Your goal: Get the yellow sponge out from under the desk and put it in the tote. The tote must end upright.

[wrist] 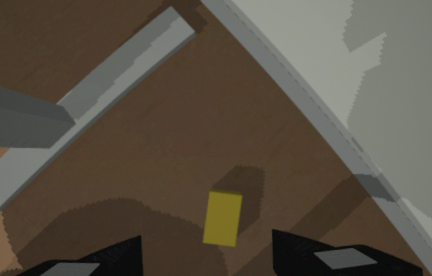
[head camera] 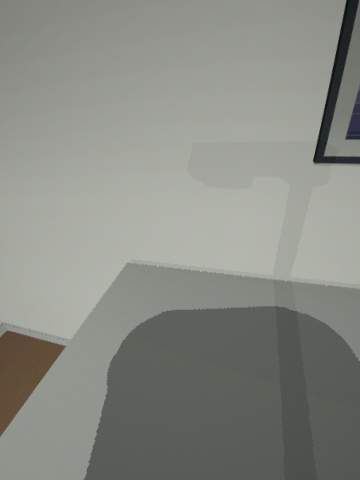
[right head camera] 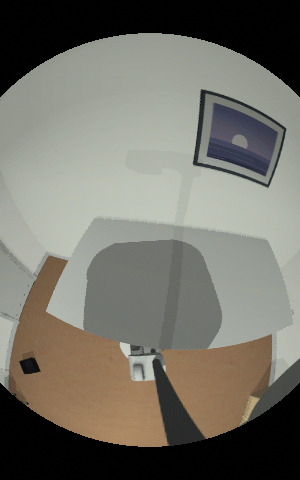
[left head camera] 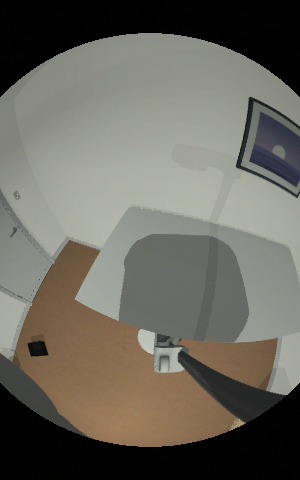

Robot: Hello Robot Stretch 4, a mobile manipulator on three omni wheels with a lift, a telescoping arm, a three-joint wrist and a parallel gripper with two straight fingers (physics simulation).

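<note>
The yellow sponge lies on the brown floor in the wrist view, at the lower middle, in shade. My gripper is open. In that view the sponge shows between the two black fingertips, slightly farther up in the picture, and the fingers appear to be above it and apart from it. The desk shows its pale grey top in the head views and hides the sponge and the fingers there. I cannot make out the tote for certain in any view.
In the wrist view, a grey desk leg joins a floor bar at upper left, and a wall baseboard runs down the right. A black object lies on the floor at left. A tan object shows partly at lower right.
</note>
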